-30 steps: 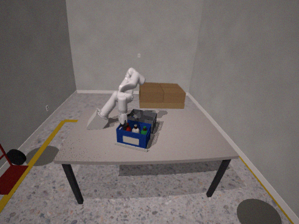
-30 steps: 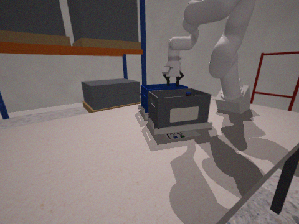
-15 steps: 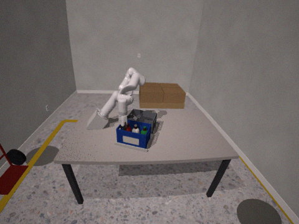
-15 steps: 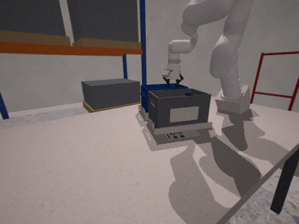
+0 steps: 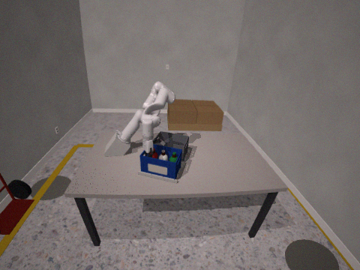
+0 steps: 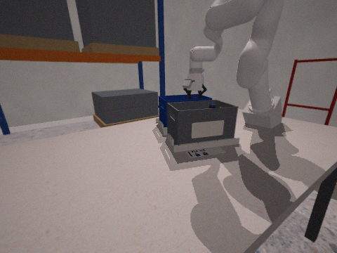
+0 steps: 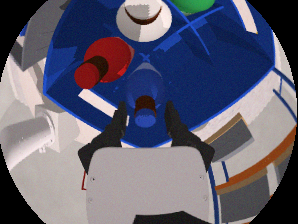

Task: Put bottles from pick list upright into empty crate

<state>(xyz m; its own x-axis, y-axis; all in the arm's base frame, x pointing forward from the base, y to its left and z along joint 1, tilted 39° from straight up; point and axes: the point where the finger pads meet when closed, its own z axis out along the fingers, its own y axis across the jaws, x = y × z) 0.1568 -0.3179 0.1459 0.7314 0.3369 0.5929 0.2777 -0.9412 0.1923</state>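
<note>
The red-capped bottle lies 4 cm ahead of my hand, 8 cm to the left of it and 7 cm below it. From my hand the other things lie so: blue crate: 10 cm ahead, 7 cm below; white-capped bottle: 11 cm ahead, 5 cm to the left, 7 cm below; green-label bottle: 19 cm ahead, 1 cm to the left, 7 cm below.
</note>
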